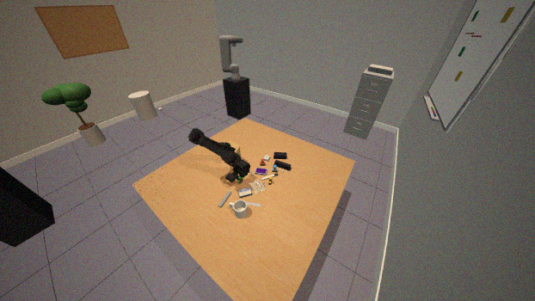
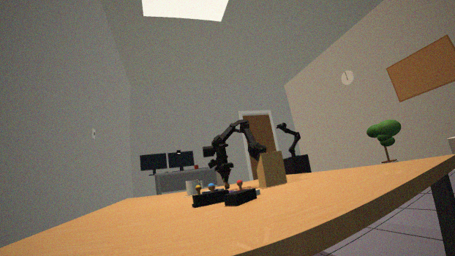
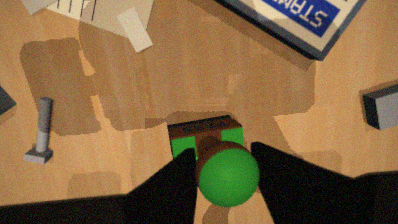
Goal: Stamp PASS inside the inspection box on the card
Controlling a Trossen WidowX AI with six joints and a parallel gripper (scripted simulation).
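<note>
Now: gripper tip 190 mm to the right of the purple ink pad, 50 mm short of it and 50 mm above it. The rest, counted from my gripper tip: green-knobbed pass stamp: 20 mm below, 10 mm to the left; cream card: 120 mm ahead, 50 mm to the left, 50 mm below; white mug: 170 mm to the right, 160 mm ahead, 20 mm below.
</note>
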